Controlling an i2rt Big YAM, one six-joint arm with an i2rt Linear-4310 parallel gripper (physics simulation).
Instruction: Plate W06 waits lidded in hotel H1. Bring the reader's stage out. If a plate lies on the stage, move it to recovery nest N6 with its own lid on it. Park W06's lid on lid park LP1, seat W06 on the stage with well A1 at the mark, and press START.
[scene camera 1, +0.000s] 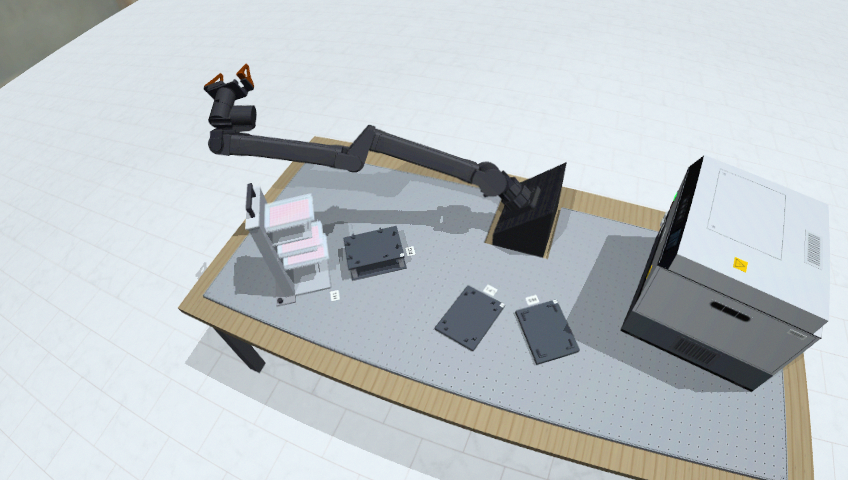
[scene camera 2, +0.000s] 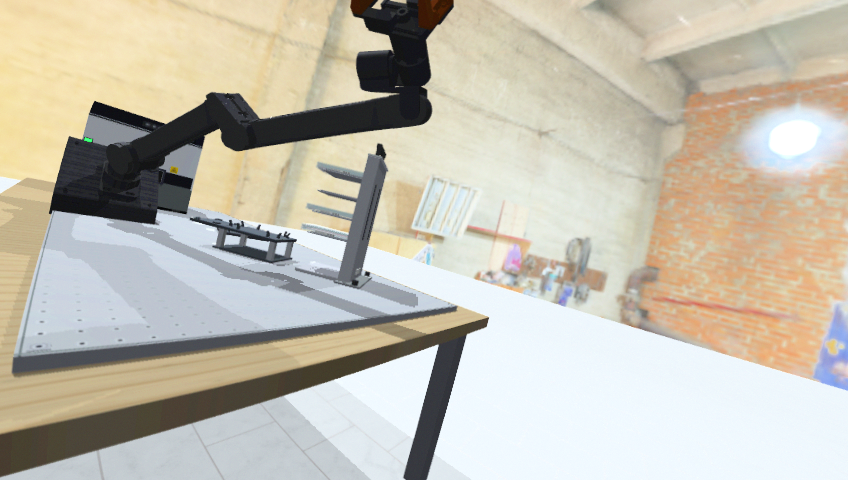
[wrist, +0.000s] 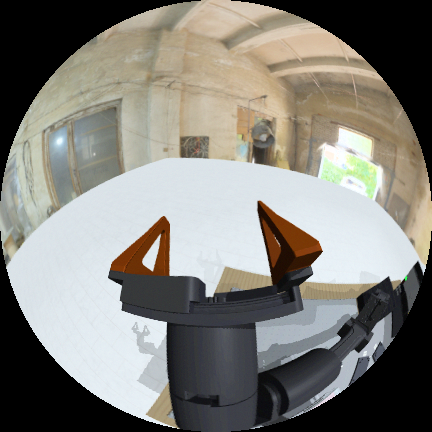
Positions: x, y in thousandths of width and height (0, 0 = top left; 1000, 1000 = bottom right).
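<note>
My gripper (scene camera 1: 277, 145) is open and it's holding nothing, and you'd find that same gripper in the wrist view too (wrist: 485, 492). There's a flat dark pad (scene camera 1: 557, 657) that I can see as well.
</note>
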